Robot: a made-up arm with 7 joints. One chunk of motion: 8 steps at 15 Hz.
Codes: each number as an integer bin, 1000 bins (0 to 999) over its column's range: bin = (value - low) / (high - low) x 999, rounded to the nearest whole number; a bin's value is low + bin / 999 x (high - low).
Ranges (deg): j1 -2..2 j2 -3..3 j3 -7..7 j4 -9..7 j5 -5..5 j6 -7..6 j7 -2..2
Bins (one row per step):
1: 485 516 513 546 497 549 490
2: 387 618 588 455 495 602 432
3: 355 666 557 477 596 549 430
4: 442 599 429 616 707 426 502
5: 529 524 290 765 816 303 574
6: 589 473 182 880 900 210 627
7: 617 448 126 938 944 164 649
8: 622 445 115 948 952 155 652
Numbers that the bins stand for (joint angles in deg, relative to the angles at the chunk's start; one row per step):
1: -0.06 0.10 0.19 -0.26 -0.03 0.14 -0.04
2: -0.45 0.71 1.24 -1.71 -0.05 0.83 -0.27
3: -0.58 1.00 0.81 -1.36 0.97 0.14 -0.28
4: -0.23 0.60 -0.99 0.87 2.08 -1.46 0.01
5: 0.12 0.15 -2.94 3.25 3.17 -3.06 0.30
6: 0.36 -0.16 -4.45 5.09 4.01 -4.27 0.51
7: 0.47 -0.31 -5.23 6.02 4.45 -4.87 0.60
8: 0.49 -0.33 -5.39 6.18 4.53 -4.98 0.61

